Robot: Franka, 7 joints.
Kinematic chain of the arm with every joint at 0, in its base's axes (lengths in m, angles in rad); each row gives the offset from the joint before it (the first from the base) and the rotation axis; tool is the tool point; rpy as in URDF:
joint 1: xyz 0 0 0.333 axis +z
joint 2: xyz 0 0 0 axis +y
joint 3: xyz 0 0 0.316 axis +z
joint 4: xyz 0.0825 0 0 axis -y
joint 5: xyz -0.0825 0 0.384 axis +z
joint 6: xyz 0 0 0 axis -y
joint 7: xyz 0.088 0 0 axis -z
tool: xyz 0 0 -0.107 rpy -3.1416 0 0
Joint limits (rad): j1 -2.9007..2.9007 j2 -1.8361..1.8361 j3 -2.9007..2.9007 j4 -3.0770..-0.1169 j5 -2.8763..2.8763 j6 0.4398..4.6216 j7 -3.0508..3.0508
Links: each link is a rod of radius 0.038 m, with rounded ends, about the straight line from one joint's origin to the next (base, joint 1, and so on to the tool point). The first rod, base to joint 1, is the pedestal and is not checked.
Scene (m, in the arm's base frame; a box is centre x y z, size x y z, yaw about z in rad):
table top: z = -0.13
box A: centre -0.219 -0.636 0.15 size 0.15 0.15 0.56 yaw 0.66
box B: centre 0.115 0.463 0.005 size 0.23 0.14 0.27 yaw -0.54
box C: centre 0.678 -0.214 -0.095 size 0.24 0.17 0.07 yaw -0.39
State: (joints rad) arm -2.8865 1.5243 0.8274 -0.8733 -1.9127 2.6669 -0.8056
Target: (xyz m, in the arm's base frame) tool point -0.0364 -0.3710 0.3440
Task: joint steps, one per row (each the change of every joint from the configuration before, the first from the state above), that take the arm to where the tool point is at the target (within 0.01 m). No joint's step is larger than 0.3 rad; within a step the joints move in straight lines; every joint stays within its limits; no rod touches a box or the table.
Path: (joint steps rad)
1: -0.0020 -0.2882 -0.1660 0.0809 0.0707 0.2543 -0.0676
2: -0.0021 -0.2882 -0.1660 0.0809 0.0708 0.2543 -0.0676
3: -0.0020 -0.2882 -0.1661 0.0809 0.0707 0.2543 -0.0677
4: -0.0020 -0.2882 -0.1660 0.0809 0.0707 0.2543 -0.0676
5: -0.0020 -0.2882 -0.1660 0.0809 0.0707 0.2543 -0.0676
6: -0.0021 -0.2882 -0.1660 0.0809 0.0708 0.2543 -0.0676
7: -0.0020 -0.2882 -0.1660 0.0809 0.0707 0.2543 -0.0677
8: 0.0000 0.1862 0.2061 -0.2715 -0.1432 -0.0190 0.0677
9: 0.0000 0.1862 0.2061 -0.2716 -0.1433 -0.0191 0.0676
10: 0.0000 0.1862 0.2061 -0.2715 -0.1432 -0.0190 0.0676
11: 0.0000 0.1862 0.2062 -0.2715 -0.1433 -0.0191 0.0676
12: 0.0000 0.1862 0.2061 -0.2715 -0.1432 -0.0191 0.0677
13: 0.0000 0.1862 0.2061 -0.2716 -0.1433 -0.0190 0.0676
14: 0.0000 0.1863 0.2061 -0.2715 -0.1432 -0.0191 0.0676

